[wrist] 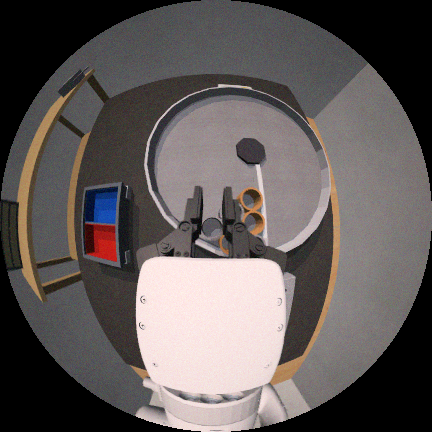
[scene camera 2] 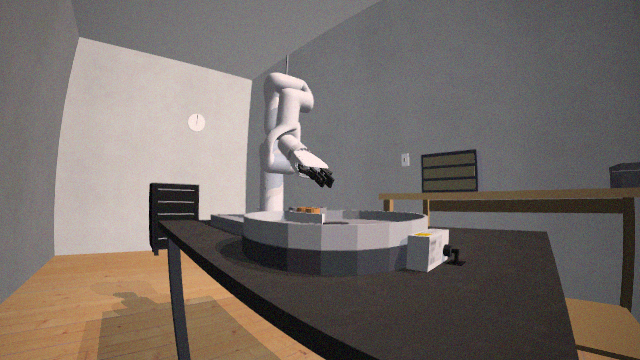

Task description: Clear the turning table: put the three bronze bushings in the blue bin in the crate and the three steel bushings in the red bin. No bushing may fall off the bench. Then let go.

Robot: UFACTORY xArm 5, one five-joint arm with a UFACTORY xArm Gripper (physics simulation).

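Frame: origin at the arm's base, x ahead, y left, z up, level; metres.
Seen in the pictures: gripper, fingertip midpoint: [wrist: 212, 195] [scene camera 2: 328, 183].
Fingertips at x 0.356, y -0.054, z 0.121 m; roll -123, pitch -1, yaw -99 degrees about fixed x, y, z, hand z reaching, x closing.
A point is followed by its place in that frame.
My gripper [scene camera 2: 326, 183] {x 0.356, y -0.054, z 0.121 m} [wrist: 212, 195] {x 0.356, y -0.054, z 0.121 m} is above the round turning table [scene camera 2: 340, 235] {x 0.605, y -0.305, z 0.023 m} [wrist: 148, 162] {x 0.457, y 0.055, z 0.030 m}, its fingers apart with nothing between them. In the wrist view a bronze bushing [wrist: 251, 189] {x 0.374, y -0.124, z 0.044 m} and a second bronze bushing [wrist: 262, 223] {x 0.316, y -0.133, z 0.050 m} stand upright beside the white bar [wrist: 261, 182] {x 0.386, y -0.147, z 0.040 m}. A third bronze bushing [wrist: 222, 244] is partly hidden behind the gripper. A steel bushing [wrist: 212, 219] shows between the finger linkages; other grey parts there are mostly hidden. The crate [wrist: 121, 225] {x 0.345, y 0.151, z -0.011 m} lies left of the table, with its blue bin [wrist: 106, 206] {x 0.402, y 0.220, z -0.034 m} and red bin [wrist: 102, 243] {x 0.305, y 0.249, z -0.034 m} showing no bushings.
The turning table has a raised rim and a dark hub [wrist: 250, 151] {x 0.459, y -0.147, z 0.021 m}. A white box [scene camera 2: 425, 250] {x 0.709, y -0.215, z -0.005 m} with a black knob adjoins its outside wall. The dark bench [scene camera 2: 400, 310] {x 0.739, y -0.368, z -0.040 m} [wrist: 112, 135] {x 0.643, y 0.236, z -0.040 m} carries it. A wooden side table [scene camera 2: 525, 194] stands beyond the bench.
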